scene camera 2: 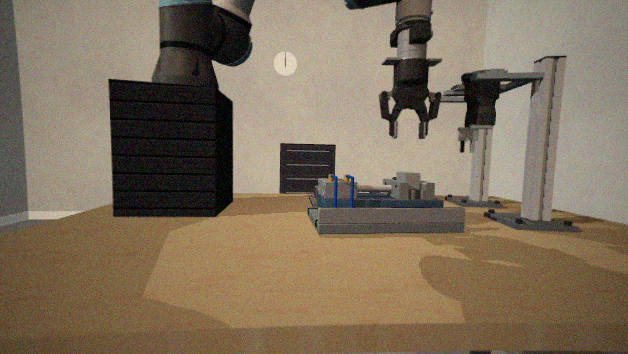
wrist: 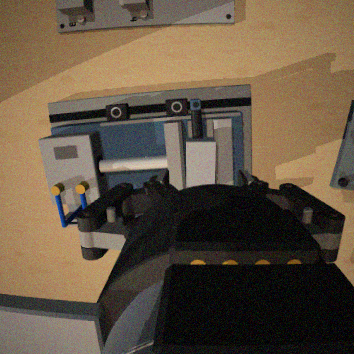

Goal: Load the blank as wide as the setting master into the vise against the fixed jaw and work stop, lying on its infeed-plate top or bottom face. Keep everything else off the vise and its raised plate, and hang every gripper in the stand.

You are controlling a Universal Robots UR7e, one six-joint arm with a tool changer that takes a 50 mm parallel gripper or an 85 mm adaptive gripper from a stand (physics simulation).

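Note:
The blank, a light grey block, sits in the vise between the moving jaw and the fixed jaw. In the wrist view its far end is at the dark work stop; whether it touches the stop or the fixed jaw cannot be told. My adaptive gripper is open and empty, well above the blank, and partly hides its near end in the wrist view. The other gripper hangs in the stand. The setting master cannot be identified.
The vise is on a raised plate; blue handles rise at its left. A grey plate with small blocks lies beyond it. The stand's posts are to the right. The black robot pedestal is at the left.

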